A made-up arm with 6 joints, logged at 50 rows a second.
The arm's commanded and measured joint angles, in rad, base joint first. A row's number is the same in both.
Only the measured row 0 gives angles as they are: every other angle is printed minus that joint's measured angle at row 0.
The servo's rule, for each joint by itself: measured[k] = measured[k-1] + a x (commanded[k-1-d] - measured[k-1]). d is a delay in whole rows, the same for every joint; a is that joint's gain. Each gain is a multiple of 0.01, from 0.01 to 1. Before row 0 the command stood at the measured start. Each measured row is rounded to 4 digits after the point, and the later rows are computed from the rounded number. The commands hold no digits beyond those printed.
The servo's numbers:
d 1
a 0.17 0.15 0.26 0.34 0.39 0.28
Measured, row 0:
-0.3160, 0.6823, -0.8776, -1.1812, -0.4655, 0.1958
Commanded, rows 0 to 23:
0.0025, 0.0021, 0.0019, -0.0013, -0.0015, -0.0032
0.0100, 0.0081, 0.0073, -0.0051, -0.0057, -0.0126
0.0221, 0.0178, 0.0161, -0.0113, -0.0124, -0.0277
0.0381, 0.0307, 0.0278, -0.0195, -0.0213, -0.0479
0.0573, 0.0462, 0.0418, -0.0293, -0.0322, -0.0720
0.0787, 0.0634, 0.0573, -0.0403, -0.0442, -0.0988
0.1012, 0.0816, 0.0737, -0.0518, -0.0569, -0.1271
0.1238, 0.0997, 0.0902, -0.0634, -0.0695, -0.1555
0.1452, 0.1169, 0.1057, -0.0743, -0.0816, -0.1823
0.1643, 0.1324, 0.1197, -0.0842, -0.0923, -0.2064
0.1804, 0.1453, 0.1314, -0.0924, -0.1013, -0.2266
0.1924, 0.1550, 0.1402, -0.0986, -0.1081, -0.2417
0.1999, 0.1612, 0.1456, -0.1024, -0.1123, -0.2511
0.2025, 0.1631, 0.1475, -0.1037, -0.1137, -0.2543
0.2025, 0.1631, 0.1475, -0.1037, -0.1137, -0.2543
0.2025, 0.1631, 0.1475, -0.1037, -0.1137, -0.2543
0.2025, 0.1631, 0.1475, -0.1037, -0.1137, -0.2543
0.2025, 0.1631, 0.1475, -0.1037, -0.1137, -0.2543
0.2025, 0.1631, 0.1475, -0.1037, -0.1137, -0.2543
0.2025, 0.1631, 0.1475, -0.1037, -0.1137, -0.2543
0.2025, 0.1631, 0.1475, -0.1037, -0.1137, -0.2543
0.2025, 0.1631, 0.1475, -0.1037, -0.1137, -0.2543
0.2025, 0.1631, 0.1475, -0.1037, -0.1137, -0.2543
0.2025, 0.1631, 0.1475, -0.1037, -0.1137, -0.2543
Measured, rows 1 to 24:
0.0000, 0.0000, 0.0000, 0.0000, 0.0000, 0.0000
0.0004, 0.0003, 0.0005, -0.0004, -0.0006, -0.0009
0.0020, 0.0015, 0.0023, -0.0020, -0.0026, -0.0042
0.0054, 0.0039, 0.0059, -0.0052, -0.0064, -0.0108
0.0110, 0.0079, 0.0116, -0.0101, -0.0122, -0.0212
0.0189, 0.0136, 0.0195, -0.0166, -0.0200, -0.0354
0.0291, 0.0211, 0.0293, -0.0247, -0.0294, -0.0532
0.0414, 0.0302, 0.0408, -0.0339, -0.0401, -0.0739
0.0554, 0.0406, 0.0536, -0.0439, -0.0516, -0.0967
0.0707, 0.0520, 0.0671, -0.0542, -0.0633, -0.1207
0.0866, 0.0641, 0.0808, -0.0644, -0.0746, -0.1447
0.1025, 0.0763, 0.0940, -0.0739, -0.0850, -0.1676
0.1178, 0.0881, 0.1060, -0.0823, -0.0940, -0.1883
0.1318, 0.0991, 0.1163, -0.0891, -0.1011, -0.2059
0.1438, 0.1087, 0.1244, -0.0941, -0.1060, -0.2195
0.1538, 0.1169, 0.1304, -0.0974, -0.1090, -0.2292
0.1621, 0.1238, 0.1348, -0.0995, -0.1108, -0.2362
0.1690, 0.1297, 0.1381, -0.1009, -0.1119, -0.2413
0.1747, 0.1347, 0.1405, -0.1019, -0.1126, -0.2449
0.1794, 0.1390, 0.1423, -0.1025, -0.1130, -0.2475
0.1833, 0.1426, 0.1437, -0.1029, -0.1133, -0.2494
0.1866, 0.1457, 0.1447, -0.1032, -0.1135, -0.2508
0.1893, 0.1483, 0.1454, -0.1034, -0.1136, -0.2518
0.1915, 0.1505, 0.1459, -0.1035, -0.1136, -0.2525

